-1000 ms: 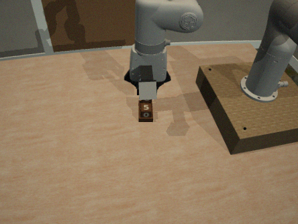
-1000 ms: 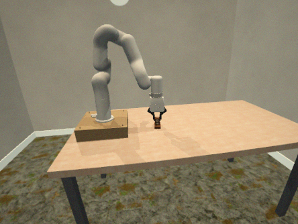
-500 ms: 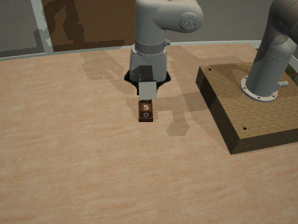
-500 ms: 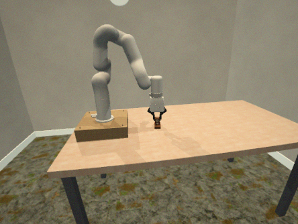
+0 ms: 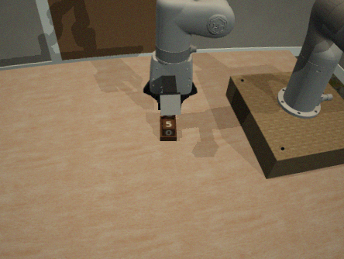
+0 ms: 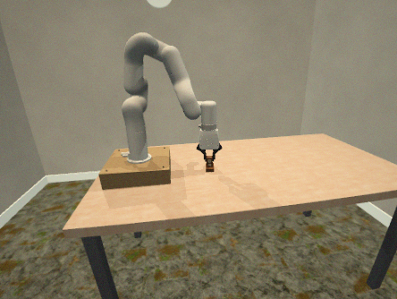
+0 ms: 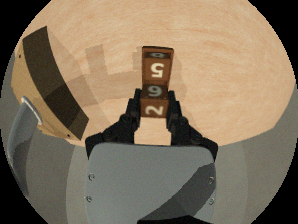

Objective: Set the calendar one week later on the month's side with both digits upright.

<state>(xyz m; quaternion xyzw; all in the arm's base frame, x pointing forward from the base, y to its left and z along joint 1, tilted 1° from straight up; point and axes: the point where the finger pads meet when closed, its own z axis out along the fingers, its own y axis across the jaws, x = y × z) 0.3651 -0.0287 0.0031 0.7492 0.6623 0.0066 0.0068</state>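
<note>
The cube is 1 cm below my hand. The rest, counted from my hand: brown tray: 7 cm below, 2 cm to the left.
</note>
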